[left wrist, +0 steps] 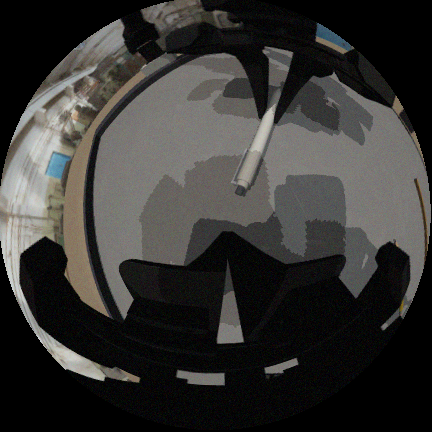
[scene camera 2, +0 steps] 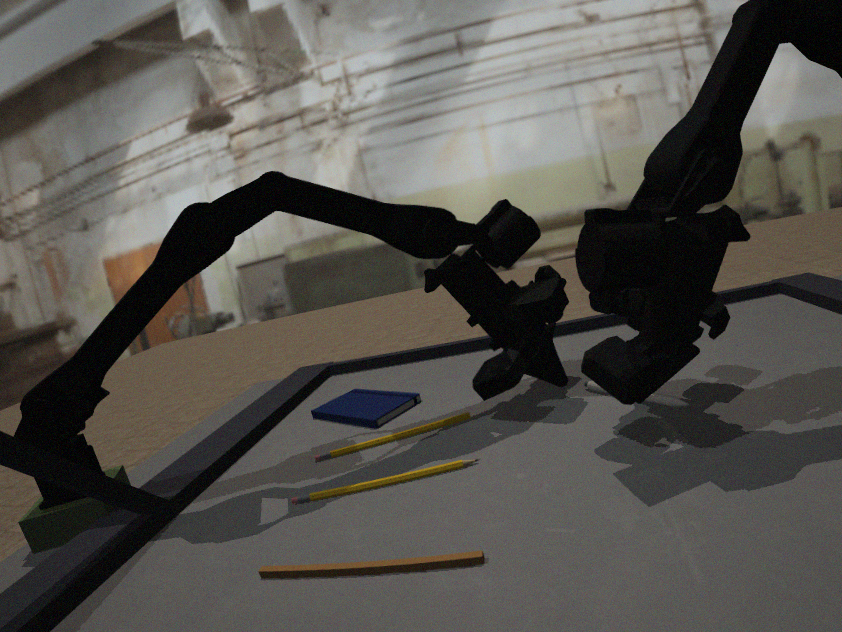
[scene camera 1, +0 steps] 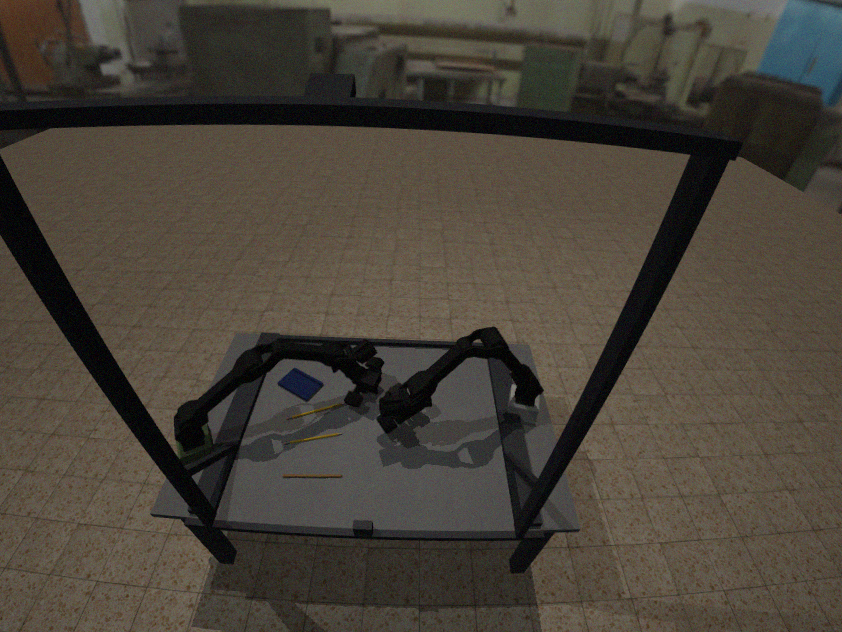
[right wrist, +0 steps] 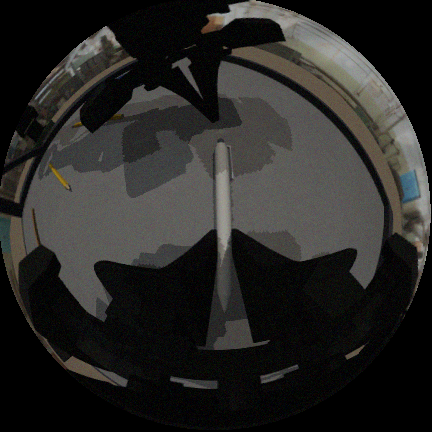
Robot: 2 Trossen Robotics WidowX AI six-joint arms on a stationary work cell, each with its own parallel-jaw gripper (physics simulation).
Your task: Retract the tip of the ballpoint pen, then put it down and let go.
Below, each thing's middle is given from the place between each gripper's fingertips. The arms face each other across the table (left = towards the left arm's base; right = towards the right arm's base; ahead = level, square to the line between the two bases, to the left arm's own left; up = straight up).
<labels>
Right now my left hand is 90 mm past the white ballpoint pen (left wrist: 246,168) and 60 mm to the left of it. From my left hand the other things lie so: blue notebook (scene camera 2: 368,408): 270 mm to the left, 80 mm ahead.
My right gripper is now 1 cm short of the white ballpoint pen. Also, from my right hand: blue notebook 33 cm to the left, 18 cm ahead.
</labels>
